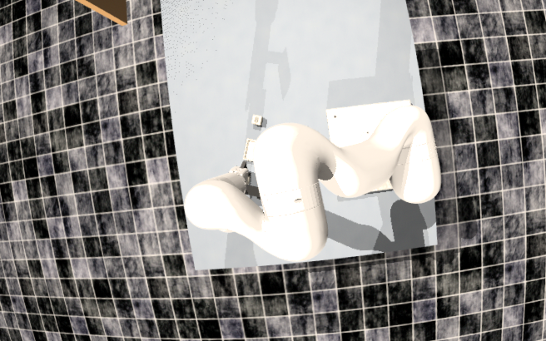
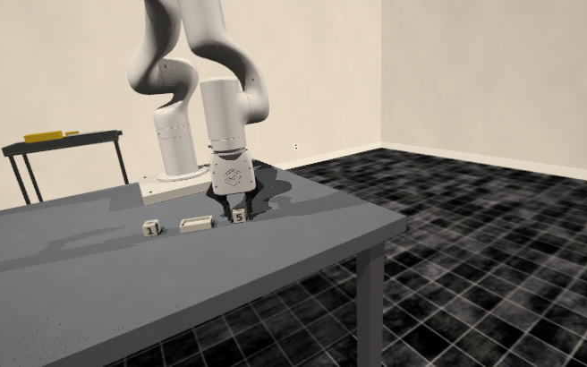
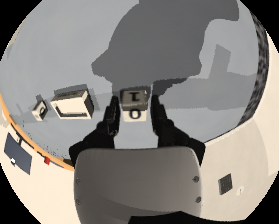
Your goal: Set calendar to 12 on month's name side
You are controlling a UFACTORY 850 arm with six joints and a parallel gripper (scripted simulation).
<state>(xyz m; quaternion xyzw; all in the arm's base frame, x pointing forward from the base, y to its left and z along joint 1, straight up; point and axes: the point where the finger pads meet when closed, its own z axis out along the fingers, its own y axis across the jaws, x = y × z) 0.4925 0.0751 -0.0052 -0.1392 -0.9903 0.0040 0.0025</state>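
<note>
The calendar tray lies 30 mm behind my hand, 100 mm to the right of it and 20 mm below it.
</note>
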